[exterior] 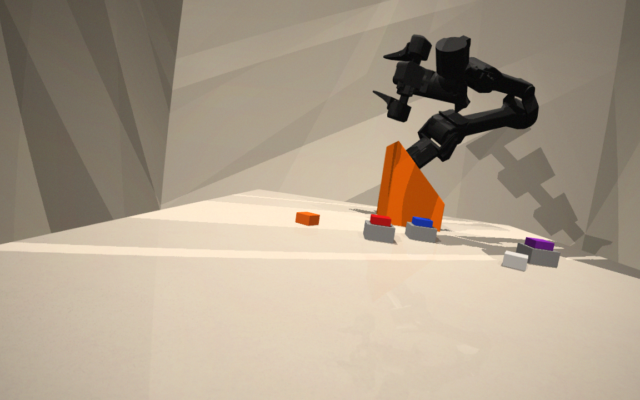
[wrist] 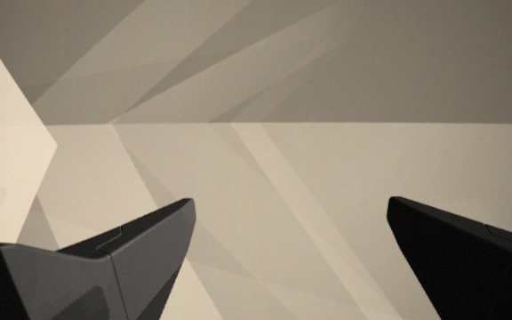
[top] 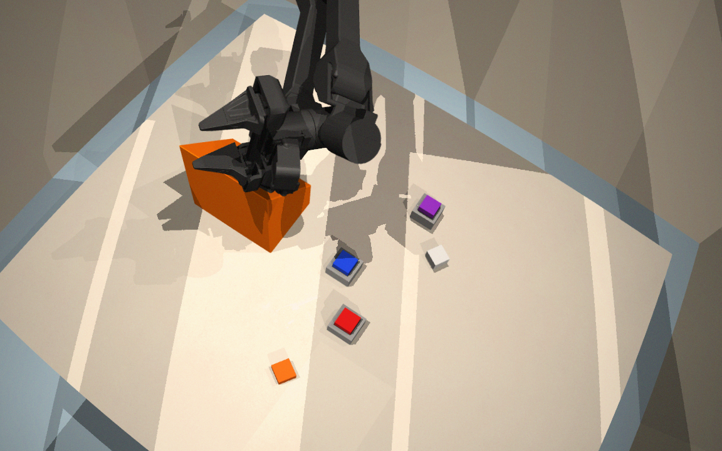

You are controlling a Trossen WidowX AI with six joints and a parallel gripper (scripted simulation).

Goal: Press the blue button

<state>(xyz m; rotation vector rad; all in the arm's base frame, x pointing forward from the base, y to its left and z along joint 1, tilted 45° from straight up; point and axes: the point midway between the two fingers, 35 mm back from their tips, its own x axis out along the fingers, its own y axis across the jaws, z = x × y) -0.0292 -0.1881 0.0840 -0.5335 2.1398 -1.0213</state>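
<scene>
The blue button is 32 cm below my gripper tip, 20 cm ahead of it and 8 cm to the left of it. The rest, counted from my gripper tip: purple button 32 cm below, 30 cm ahead, 26 cm to the left; red button 32 cm below, 25 cm ahead, 1 cm to the right; orange block 34 cm below, 20 cm ahead, 13 cm to the right.
</scene>
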